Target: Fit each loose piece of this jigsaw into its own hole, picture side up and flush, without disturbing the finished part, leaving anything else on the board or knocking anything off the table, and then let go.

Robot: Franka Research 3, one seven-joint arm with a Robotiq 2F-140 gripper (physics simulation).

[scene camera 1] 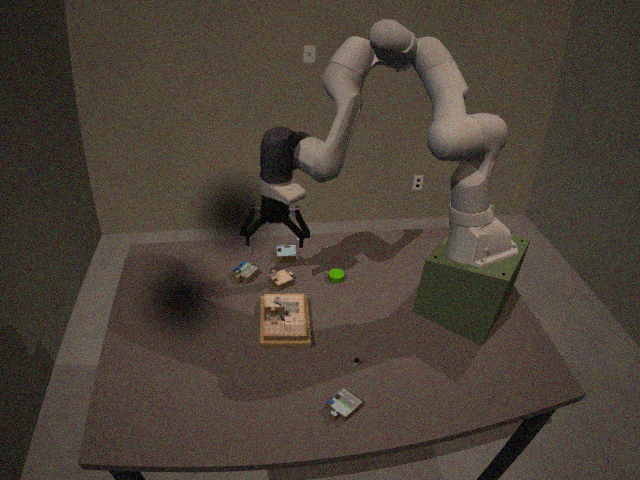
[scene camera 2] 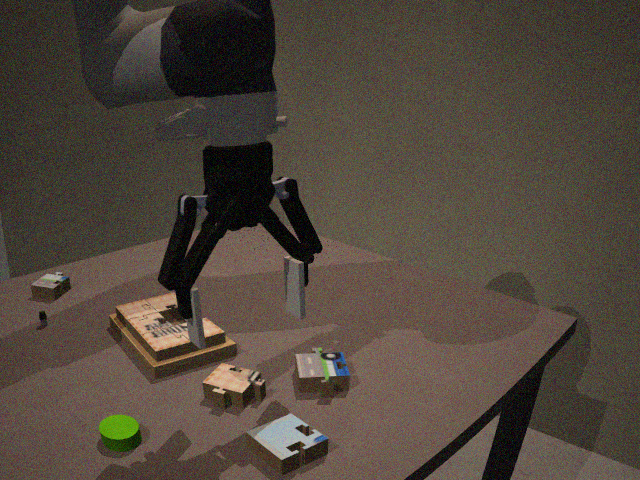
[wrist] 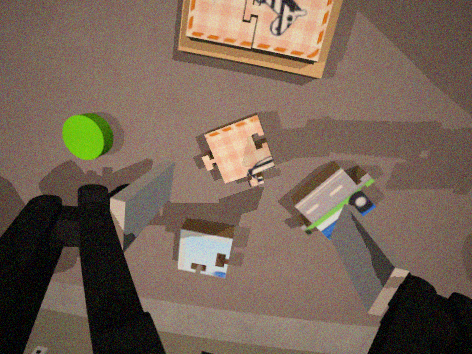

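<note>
The orange-checked jigsaw in its wooden frame (scene camera 1: 285,342) (scene camera 2: 199,357) (wrist: 250,60) shows a dark gap in its picture. A loose orange-checked piece (scene camera 1: 282,278) (scene camera 2: 227,382) (wrist: 237,150) lies picture side up beside it, with an orange dashed edge and black-and-white stripes at one corner. My gripper (scene camera 1: 275,248) (scene camera 2: 248,330) (wrist: 255,200) is wide open and empty, above the table near the loose pieces. In the wrist view its right finger overlaps part of a grey, green and blue piece (scene camera 1: 245,271) (scene camera 2: 321,373) (wrist: 327,200).
A pale blue piece (scene camera 1: 286,251) (scene camera 2: 286,439) (wrist: 205,250) and a green disc (scene camera 1: 336,275) (scene camera 2: 119,432) (wrist: 84,137) lie near the checked piece. Another grey-green piece (scene camera 1: 344,403) (scene camera 2: 50,285) lies by the front edge. A small dark object (scene camera 1: 356,360) (scene camera 2: 42,317) lies between it and the frame.
</note>
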